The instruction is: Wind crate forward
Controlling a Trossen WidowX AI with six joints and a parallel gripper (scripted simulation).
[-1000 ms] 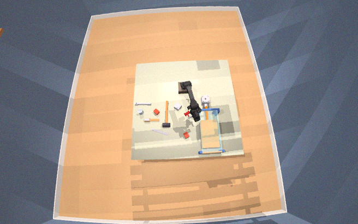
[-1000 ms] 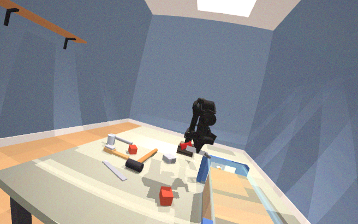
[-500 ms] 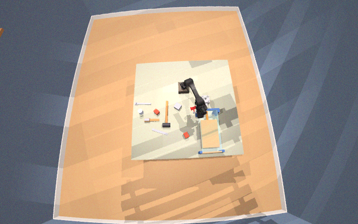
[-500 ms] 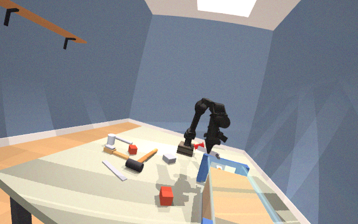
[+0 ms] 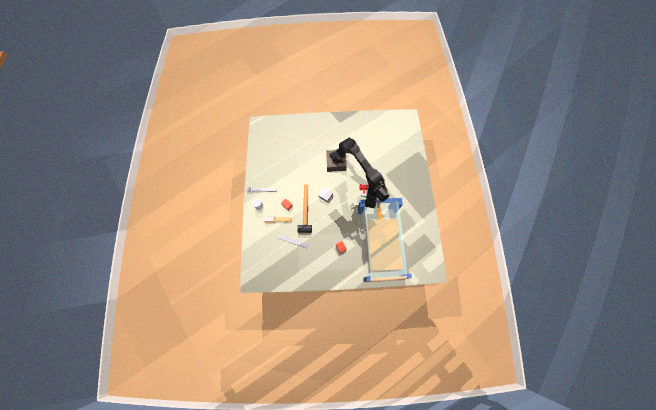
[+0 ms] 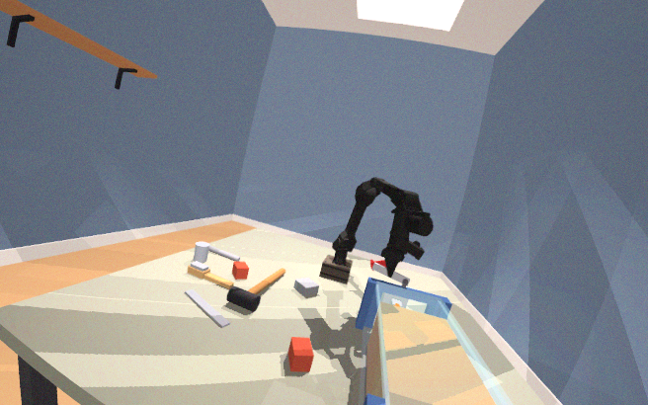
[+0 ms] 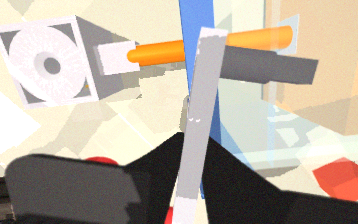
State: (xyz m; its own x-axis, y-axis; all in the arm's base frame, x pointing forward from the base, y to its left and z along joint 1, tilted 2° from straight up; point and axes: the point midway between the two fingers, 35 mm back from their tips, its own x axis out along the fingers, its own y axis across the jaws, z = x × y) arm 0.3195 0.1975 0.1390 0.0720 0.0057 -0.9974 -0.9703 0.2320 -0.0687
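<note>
The crank arm is 10 mm behind my gripper tip, 10 mm to the right of it and 10 mm above it. From my gripper tip the other things lie so: blue steel frame 10 mm ahead, 60 mm to the left, 70 mm below; then white hand winch 160 mm behind, 50 mm to the left, 150 mm below; then red knob 50 mm behind, 40 mm to the right, 10 mm above.
</note>
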